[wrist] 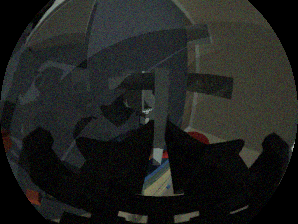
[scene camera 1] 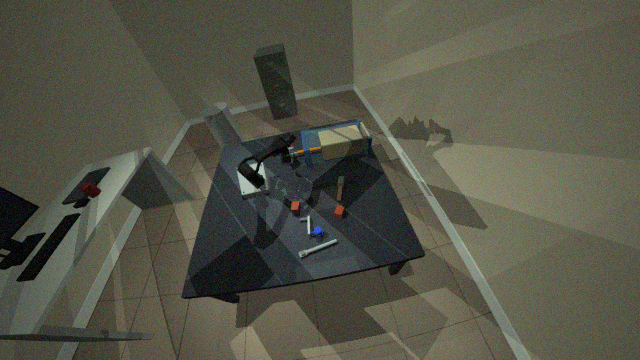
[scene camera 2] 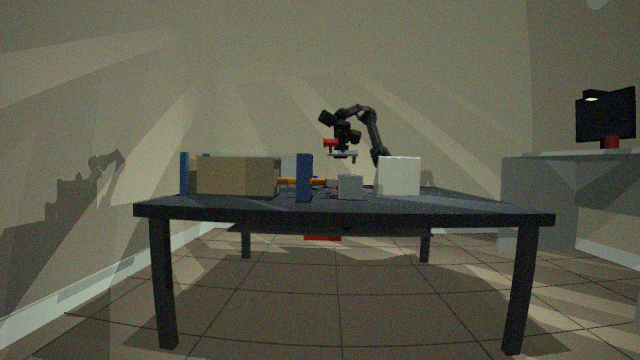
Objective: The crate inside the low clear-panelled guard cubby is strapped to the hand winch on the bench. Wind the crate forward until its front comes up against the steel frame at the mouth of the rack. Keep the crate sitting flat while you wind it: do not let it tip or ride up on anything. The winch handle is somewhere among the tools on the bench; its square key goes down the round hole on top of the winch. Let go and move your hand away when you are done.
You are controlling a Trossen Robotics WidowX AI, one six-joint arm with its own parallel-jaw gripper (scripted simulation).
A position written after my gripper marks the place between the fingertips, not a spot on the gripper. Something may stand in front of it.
Observation:
I see my gripper [wrist: 159, 123], a crank arm [wrist: 158, 82] and a clear guard cubby [scene camera 2: 254, 175].
The clear guard cubby shows as well in scene camera 1 [scene camera 1: 352, 139].

